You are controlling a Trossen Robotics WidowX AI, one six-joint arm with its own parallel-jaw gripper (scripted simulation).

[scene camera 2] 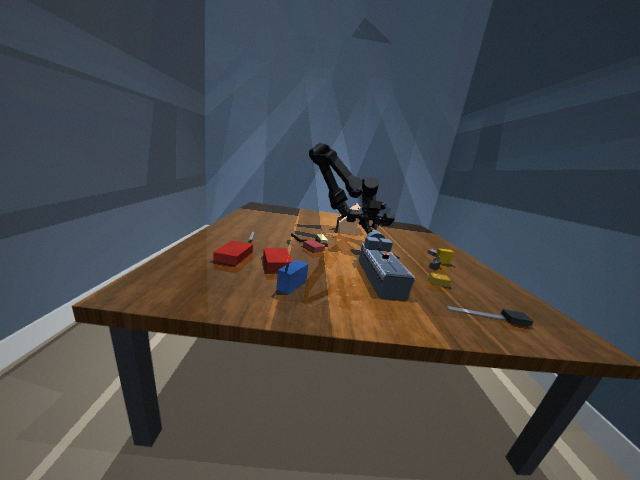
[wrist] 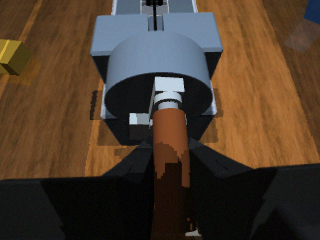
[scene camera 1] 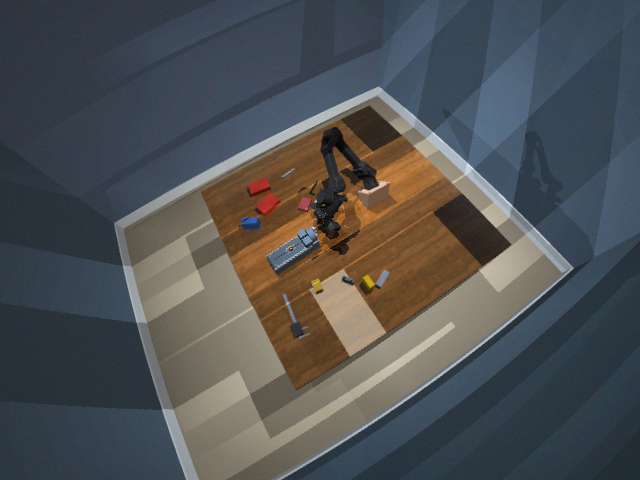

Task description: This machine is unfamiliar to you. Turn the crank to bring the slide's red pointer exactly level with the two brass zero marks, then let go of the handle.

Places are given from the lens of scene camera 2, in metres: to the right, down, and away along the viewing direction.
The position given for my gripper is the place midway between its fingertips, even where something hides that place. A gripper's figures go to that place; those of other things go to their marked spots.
my gripper (scene camera 2: 371, 236): 0.20, -0.01, 0.91
blue block (scene camera 2: 290, 277): -0.08, 0.10, 0.59
